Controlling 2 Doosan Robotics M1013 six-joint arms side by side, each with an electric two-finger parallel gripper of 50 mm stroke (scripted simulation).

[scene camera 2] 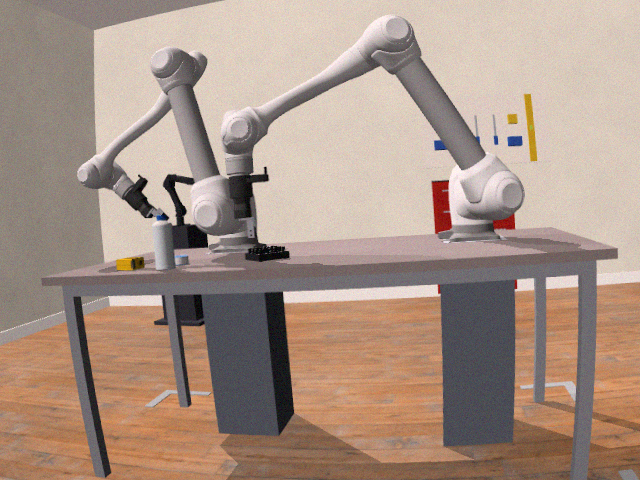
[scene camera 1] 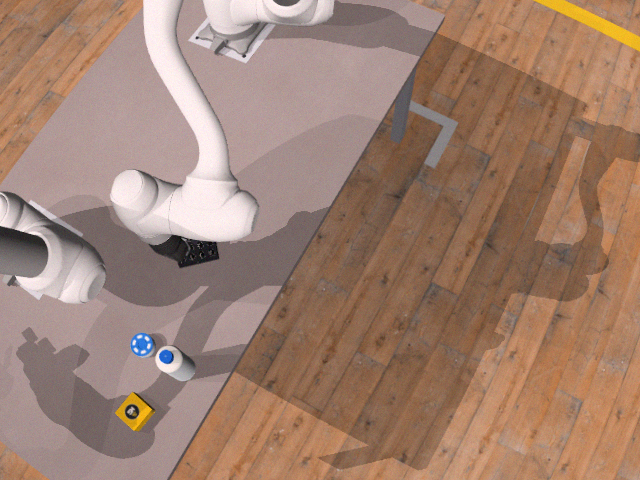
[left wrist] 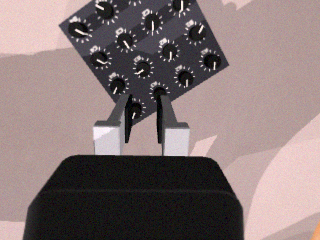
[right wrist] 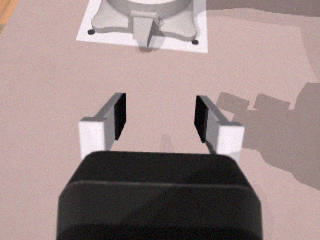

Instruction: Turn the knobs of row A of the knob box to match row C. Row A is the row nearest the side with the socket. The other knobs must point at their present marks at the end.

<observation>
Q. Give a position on a white bottle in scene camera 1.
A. At 175, 363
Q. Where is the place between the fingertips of my left gripper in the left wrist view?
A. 144, 109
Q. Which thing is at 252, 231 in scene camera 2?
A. My left gripper.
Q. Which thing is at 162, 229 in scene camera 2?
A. A white bottle.
</observation>
